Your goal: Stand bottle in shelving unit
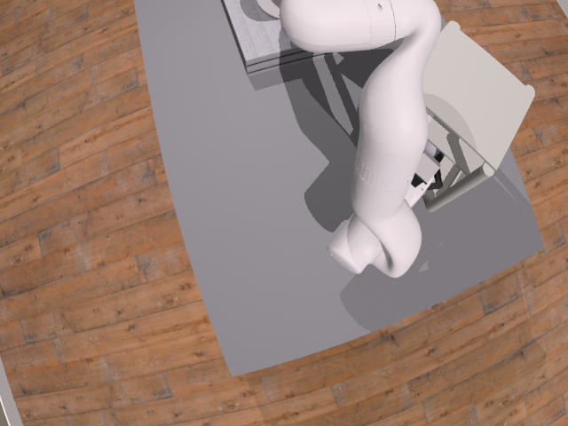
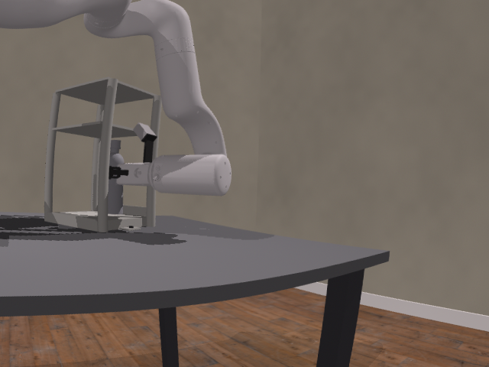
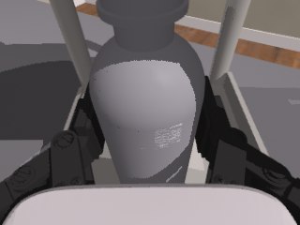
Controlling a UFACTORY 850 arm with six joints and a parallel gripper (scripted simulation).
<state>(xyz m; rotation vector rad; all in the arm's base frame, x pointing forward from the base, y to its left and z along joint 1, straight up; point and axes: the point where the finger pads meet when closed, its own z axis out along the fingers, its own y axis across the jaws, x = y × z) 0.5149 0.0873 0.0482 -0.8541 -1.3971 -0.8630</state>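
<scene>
Now: hand 2 cm past the shelving unit, 5 cm to the right of it and 4 cm below it. Round my hand: grey bottle (2 cm above).
</scene>
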